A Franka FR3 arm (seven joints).
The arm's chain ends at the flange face. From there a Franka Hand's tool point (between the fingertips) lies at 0.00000 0.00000 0.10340 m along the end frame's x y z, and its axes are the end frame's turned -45 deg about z.
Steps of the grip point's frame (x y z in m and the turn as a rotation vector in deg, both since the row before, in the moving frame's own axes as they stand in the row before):
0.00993, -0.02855, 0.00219, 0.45, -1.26, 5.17
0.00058, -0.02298, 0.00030, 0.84, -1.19, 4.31
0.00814, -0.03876, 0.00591, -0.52, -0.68, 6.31
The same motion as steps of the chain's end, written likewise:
-0.01094, -0.02814, 0.00222, -0.57, -1.21, 5.17
-0.01323, -0.01701, 0.00033, -0.25, -1.44, 4.31
-0.02136, -0.03468, 0.00592, -0.85, -0.11, 6.31

